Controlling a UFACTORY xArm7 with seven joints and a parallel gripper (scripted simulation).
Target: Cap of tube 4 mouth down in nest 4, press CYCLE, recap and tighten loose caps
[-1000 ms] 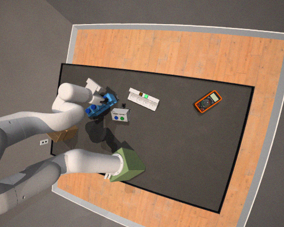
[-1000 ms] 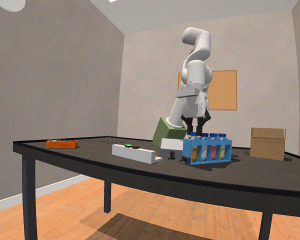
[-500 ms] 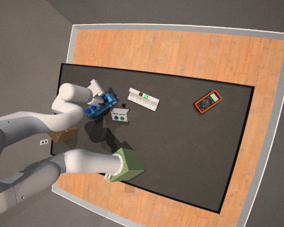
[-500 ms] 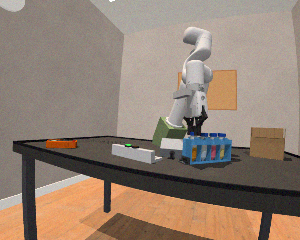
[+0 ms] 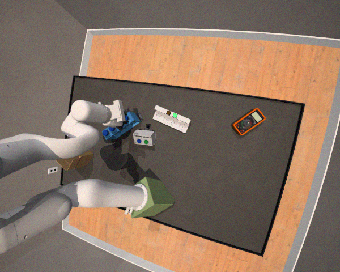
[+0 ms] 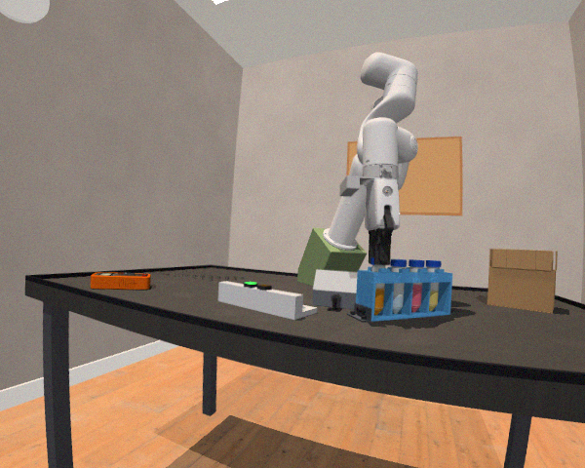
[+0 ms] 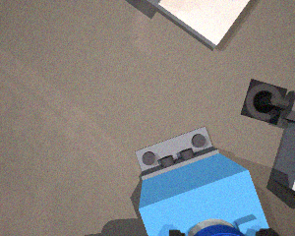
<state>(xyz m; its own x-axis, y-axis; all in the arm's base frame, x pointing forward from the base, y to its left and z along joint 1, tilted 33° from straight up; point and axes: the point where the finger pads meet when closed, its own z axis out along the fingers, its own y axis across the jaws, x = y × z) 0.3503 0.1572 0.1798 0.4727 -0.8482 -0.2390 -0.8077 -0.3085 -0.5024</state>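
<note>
My hand is 10 mm above the tube neck. Also, from my hand: blue cycle key: 110 mm behind, 90 mm to the right, 60 mm below; blue cap: 10 mm below; key housing: 80 mm behind, 110 mm to the right, 80 mm below.
</note>
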